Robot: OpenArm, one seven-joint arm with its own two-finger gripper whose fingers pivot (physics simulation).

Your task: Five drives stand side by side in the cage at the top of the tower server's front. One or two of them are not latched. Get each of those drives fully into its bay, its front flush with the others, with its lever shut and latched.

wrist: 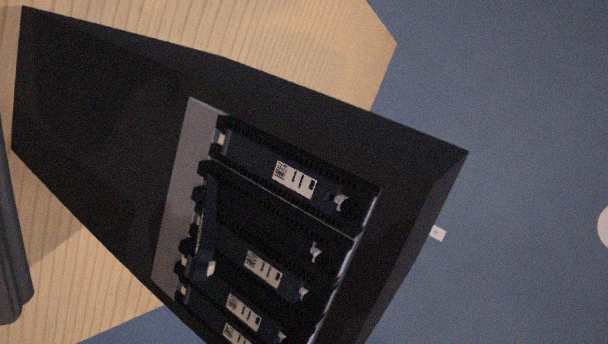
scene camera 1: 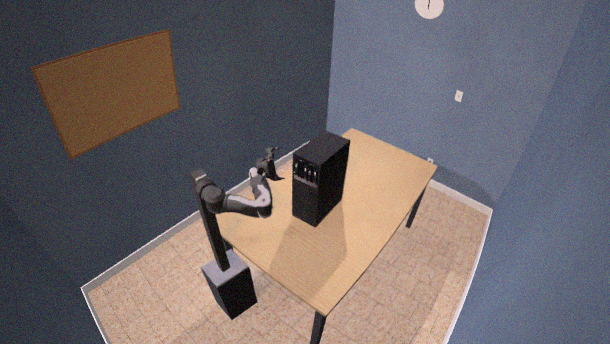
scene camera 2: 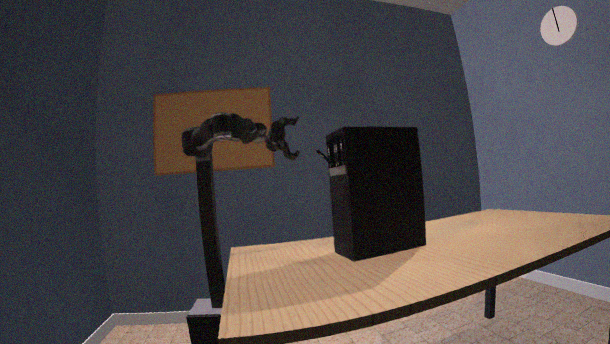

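Note:
The black tower server (scene camera 1: 332, 175) (scene camera 2: 385, 195) (wrist: 100, 110) stands upright on the table. In the wrist view, its drives lie in a row beside a grey strip (wrist: 172, 195). The first drive (wrist: 295, 177), third drive (wrist: 262, 268), fourth drive (wrist: 243, 311) and fifth drive (wrist: 236, 334) show labelled fronts with levers that look shut; the fifth is partly cut off. The second drive's lever (wrist: 210, 268) (scene camera 2: 322, 154) stands swung out from the front; how deep that drive sits is unclear. My gripper (scene camera 1: 278, 163) (scene camera 2: 297, 137) is open and empty, in front of the cage and apart from the lever.
The wooden table (scene camera 1: 385, 200) (scene camera 2: 300, 295) carries the tower. The arm's column (scene camera 1: 215, 235) (scene camera 2: 207, 225) stands at the table's near end. A pinboard (scene camera 1: 110, 90) (scene camera 2: 175, 115) hangs on the dark wall, behind the arm in the second scene view.

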